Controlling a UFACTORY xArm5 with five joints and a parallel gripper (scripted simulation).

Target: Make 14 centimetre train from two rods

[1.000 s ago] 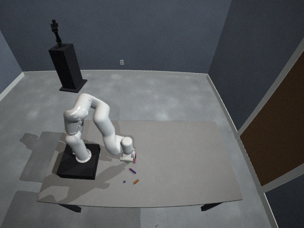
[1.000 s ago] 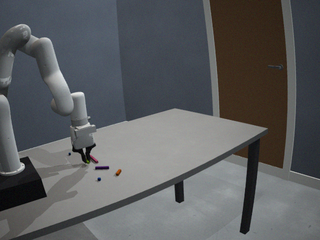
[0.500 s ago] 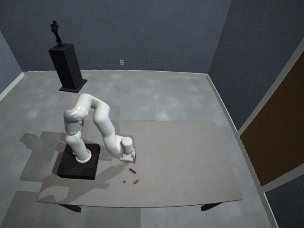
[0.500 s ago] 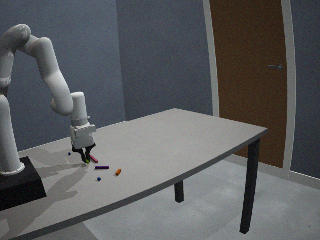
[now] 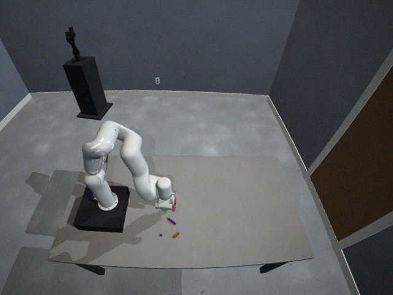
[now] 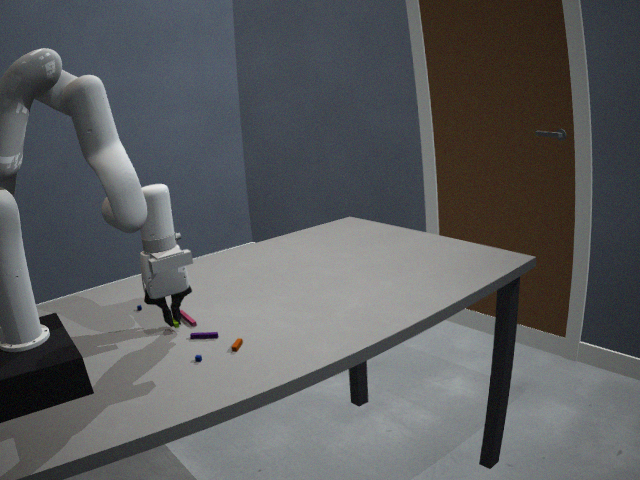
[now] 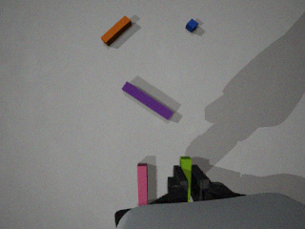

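The lime rod lies 20 mm below my hand. Also, from my hand: orange rod (160 mm to the right, 90 mm ahead, 30 mm below); purple rod (80 mm to the right, 50 mm ahead, 30 mm below); pink rod (40 mm to the left, 40 mm ahead, 30 mm below).
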